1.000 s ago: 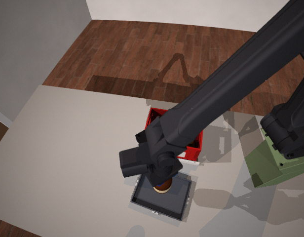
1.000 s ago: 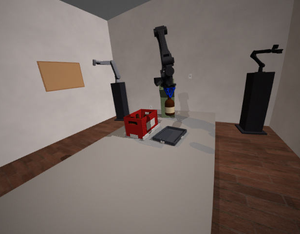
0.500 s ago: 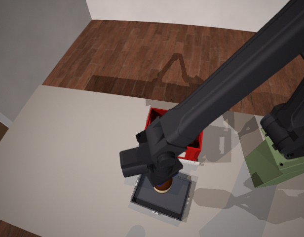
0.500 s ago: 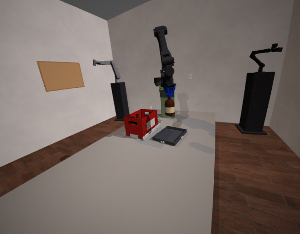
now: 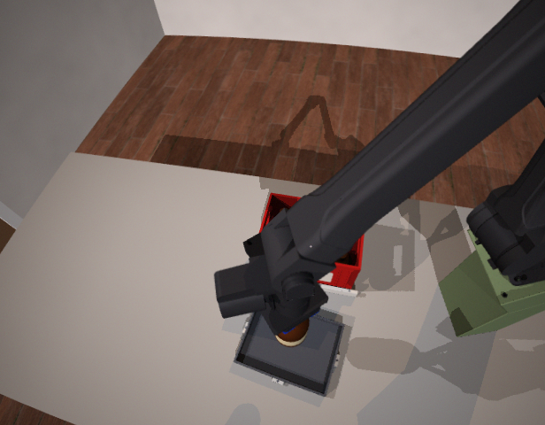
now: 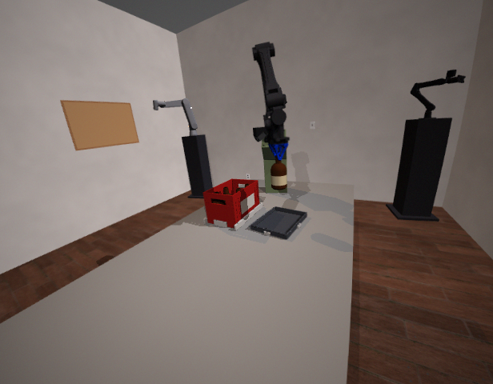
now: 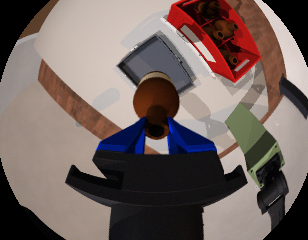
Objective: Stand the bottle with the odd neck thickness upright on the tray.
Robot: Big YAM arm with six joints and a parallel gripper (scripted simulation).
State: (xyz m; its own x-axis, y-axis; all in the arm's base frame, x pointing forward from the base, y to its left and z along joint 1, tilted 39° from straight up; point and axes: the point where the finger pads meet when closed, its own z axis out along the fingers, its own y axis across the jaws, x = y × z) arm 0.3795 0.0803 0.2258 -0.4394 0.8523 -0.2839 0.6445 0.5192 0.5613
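Now: the brown bottle 6 cm below my hand. Round my hand: dark grey tray (32 cm below); crate (27 cm to the right, 24 cm below, 5 cm behind).
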